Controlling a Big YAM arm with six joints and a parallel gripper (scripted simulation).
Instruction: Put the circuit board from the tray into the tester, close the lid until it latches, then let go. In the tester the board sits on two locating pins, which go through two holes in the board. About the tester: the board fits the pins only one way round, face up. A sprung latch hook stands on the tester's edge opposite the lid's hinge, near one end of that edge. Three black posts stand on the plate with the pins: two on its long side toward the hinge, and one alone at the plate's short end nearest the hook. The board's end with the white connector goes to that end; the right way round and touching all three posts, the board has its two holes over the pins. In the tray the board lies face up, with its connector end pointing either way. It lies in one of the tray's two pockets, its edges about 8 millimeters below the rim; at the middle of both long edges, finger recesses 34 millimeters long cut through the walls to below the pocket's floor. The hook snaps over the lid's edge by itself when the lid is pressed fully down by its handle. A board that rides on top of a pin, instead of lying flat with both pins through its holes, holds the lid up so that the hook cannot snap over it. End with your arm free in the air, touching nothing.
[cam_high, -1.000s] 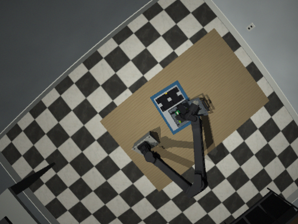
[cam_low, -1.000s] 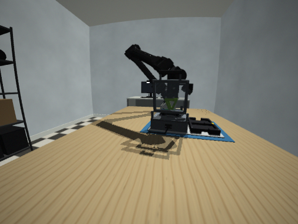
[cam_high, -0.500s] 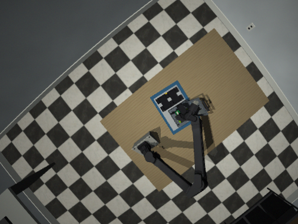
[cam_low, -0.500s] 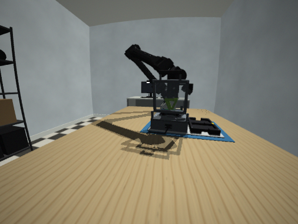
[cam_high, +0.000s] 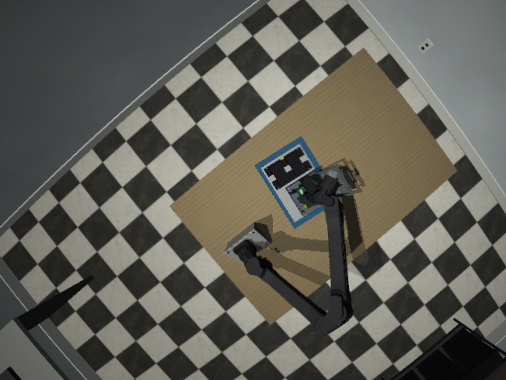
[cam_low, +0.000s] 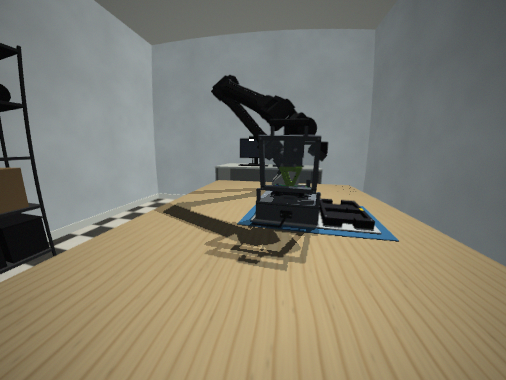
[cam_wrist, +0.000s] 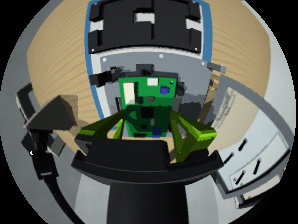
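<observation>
The green circuit board lies right at my hand. Also, from my hand: tester plate 2 cm below, 1 cm to the left, 1 cm ahead; then clear lid 13 cm ahead, 9 cm above, 1 cm to the right.
</observation>
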